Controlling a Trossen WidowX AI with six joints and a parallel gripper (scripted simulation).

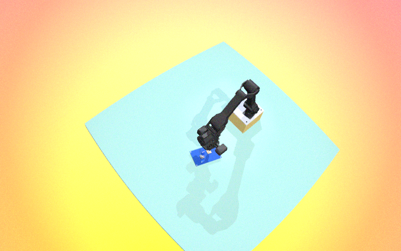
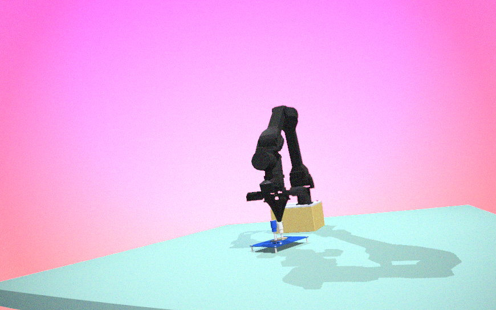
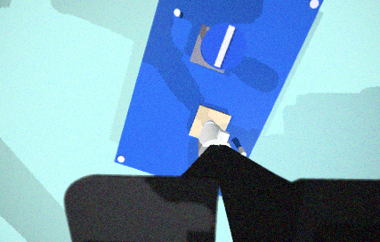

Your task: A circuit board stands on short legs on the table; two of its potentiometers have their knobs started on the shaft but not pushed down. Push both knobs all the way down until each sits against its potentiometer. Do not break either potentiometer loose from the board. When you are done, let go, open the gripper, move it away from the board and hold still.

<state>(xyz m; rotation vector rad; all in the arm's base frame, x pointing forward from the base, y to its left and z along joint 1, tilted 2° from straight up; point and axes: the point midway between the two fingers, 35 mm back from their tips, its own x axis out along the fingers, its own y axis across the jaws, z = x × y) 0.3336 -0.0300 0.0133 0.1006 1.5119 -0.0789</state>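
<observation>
The blue knob is 5 cm ahead of my gripper tip and 1 cm to the right of it. Round my gripper tip: white knob: 1 cm below.
</observation>
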